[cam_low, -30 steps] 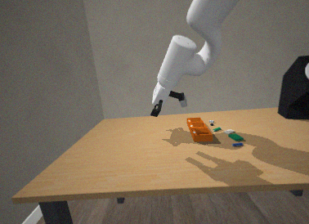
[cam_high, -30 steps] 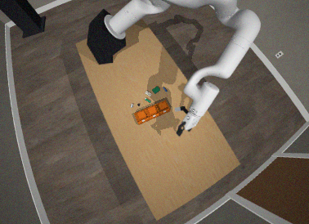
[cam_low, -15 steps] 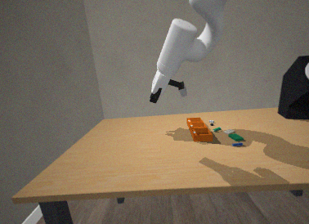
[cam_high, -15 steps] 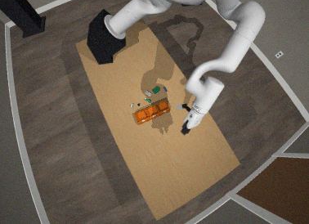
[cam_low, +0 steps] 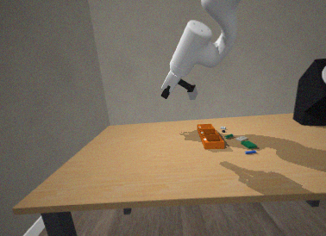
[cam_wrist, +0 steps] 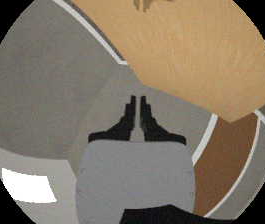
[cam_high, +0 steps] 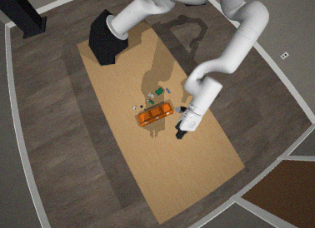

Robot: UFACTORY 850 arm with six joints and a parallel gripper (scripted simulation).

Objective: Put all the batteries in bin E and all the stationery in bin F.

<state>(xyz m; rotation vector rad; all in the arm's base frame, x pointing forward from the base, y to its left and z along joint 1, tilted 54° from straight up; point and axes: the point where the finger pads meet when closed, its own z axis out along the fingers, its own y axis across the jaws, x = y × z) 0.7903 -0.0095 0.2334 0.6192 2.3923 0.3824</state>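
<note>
Now: the orange bin tray 20 cm behind my hand, 7 cm to the right of it and 23 cm below it. From my hand the other things lie so: small grey thing: 29 cm behind, 20 cm to the right, 24 cm below; small black thing: 28 cm behind, 15 cm to the right, 25 cm below; green battery: 30 cm behind, 8 cm to the right, 24 cm below.
</note>
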